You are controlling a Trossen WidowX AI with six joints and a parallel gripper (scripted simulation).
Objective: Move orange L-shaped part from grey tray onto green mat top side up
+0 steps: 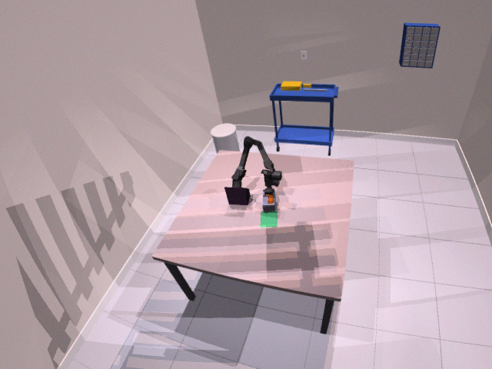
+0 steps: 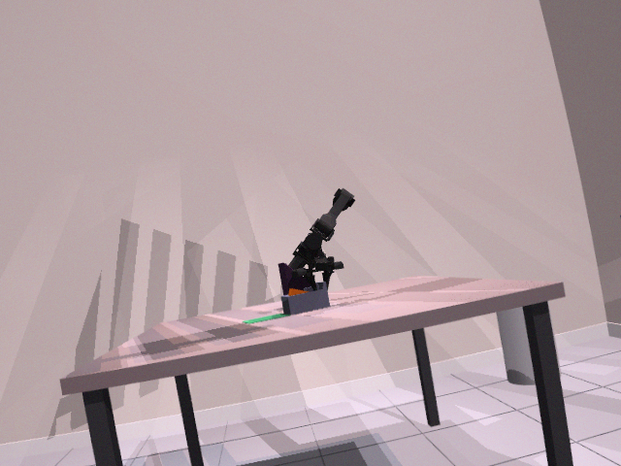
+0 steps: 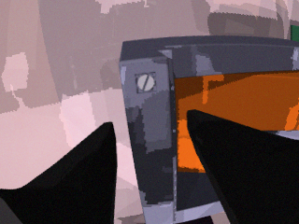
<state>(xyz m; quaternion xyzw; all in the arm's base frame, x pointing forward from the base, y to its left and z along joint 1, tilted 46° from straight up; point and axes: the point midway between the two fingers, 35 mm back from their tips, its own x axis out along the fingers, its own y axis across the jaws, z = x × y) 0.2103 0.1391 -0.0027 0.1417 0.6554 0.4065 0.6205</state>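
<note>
The orange L-shaped part lies 1 cm ahead of my gripper tip and 5 cm to the right of it. Also, from my gripper tip: green mat (6 cm ahead, 21 cm to the right, 7 cm below).
</note>
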